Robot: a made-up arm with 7 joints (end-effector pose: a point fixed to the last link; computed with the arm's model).
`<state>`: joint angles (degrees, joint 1 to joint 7).
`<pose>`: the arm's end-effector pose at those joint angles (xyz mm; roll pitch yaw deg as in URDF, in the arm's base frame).
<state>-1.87 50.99 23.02 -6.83 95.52 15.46 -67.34</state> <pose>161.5 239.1 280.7 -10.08 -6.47 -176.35</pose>
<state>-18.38 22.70 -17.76 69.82 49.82 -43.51 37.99</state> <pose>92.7 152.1 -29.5 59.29 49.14 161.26</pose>
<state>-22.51 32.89 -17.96 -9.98 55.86 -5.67 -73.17</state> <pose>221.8 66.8 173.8 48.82 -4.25 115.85</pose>
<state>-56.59 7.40 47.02 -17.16 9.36 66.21 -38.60</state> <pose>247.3 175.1 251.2 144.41 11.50 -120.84</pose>
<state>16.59 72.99 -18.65 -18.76 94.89 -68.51 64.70</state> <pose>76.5 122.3 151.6 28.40 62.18 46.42</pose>
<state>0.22 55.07 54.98 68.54 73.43 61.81 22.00</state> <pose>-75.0 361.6 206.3 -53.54 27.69 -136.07</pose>
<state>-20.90 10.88 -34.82 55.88 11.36 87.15 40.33</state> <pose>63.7 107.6 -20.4 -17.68 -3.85 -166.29</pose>
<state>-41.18 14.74 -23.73 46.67 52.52 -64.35 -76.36</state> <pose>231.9 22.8 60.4 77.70 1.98 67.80</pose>
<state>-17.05 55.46 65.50 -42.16 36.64 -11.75 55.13</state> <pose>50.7 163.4 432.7 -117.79 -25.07 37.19</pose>
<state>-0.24 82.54 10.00 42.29 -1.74 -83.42 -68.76</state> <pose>132.9 290.1 269.8 54.84 1.60 108.48</pose>
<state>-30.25 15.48 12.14 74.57 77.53 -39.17 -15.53</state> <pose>146.7 139.4 -29.1 71.07 11.10 144.15</pose>
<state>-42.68 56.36 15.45 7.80 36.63 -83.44 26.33</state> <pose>209.7 158.7 328.1 -52.02 24.45 5.65</pose>
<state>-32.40 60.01 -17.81 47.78 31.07 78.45 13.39</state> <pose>144.5 314.5 184.9 -34.04 36.40 -156.90</pose>
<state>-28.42 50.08 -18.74 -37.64 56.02 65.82 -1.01</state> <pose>190.8 95.1 286.4 -44.25 68.89 106.86</pose>
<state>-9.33 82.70 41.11 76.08 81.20 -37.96 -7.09</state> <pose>39.9 395.3 292.0 5.07 -0.42 170.47</pose>
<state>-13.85 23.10 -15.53 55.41 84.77 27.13 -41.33</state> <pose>106.7 198.0 -0.2 16.14 -42.87 173.76</pose>
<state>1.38 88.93 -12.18 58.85 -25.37 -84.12 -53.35</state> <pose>96.9 322.5 265.4 54.39 15.00 129.11</pose>
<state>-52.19 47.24 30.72 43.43 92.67 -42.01 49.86</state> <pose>254.4 272.1 261.6 -67.72 32.76 64.95</pose>
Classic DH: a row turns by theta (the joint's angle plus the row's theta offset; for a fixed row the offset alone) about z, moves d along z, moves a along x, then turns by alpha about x. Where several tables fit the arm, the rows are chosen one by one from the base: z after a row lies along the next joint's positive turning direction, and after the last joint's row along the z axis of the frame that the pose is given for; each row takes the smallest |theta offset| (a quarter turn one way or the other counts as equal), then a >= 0, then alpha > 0; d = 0 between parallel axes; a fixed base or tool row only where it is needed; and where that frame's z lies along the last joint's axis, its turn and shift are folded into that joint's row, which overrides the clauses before.
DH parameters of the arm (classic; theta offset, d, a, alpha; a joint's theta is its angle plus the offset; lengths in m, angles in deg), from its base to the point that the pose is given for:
base (fixed): -4.07 0.3027 0.0135 -74.51
joint 1: -75.12 0.0298 -0.0224 -90
joint 2: 74 -0.0313 -0.024 90
joint 3: 90 -0.1546 0.0103 -90
joint 4: 90 0.0046 0.0059 90
joint 5: 0 0.158 0.0164 -90
joint 6: -90 -0.0048 0.0462 90
joint 7: 33.63 -0.0144 0.0067 -127.72
tool (fixed): 138.47 -0.0067 0 0

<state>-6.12 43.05 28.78 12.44 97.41 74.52 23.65</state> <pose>96.7 285.5 255.9 -96.84 31.26 153.99</pose>
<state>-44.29 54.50 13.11 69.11 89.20 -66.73 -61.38</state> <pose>197.1 289.7 154.9 67.94 -33.09 115.35</pose>
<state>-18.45 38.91 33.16 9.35 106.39 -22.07 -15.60</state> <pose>185.9 264.4 235.9 -15.68 0.16 138.75</pose>
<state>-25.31 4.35 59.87 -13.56 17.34 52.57 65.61</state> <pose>120.5 245.4 140.2 105.44 54.69 -11.92</pose>
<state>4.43 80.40 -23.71 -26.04 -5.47 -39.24 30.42</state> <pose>128.9 88.3 187.2 120.87 74.71 -167.91</pose>
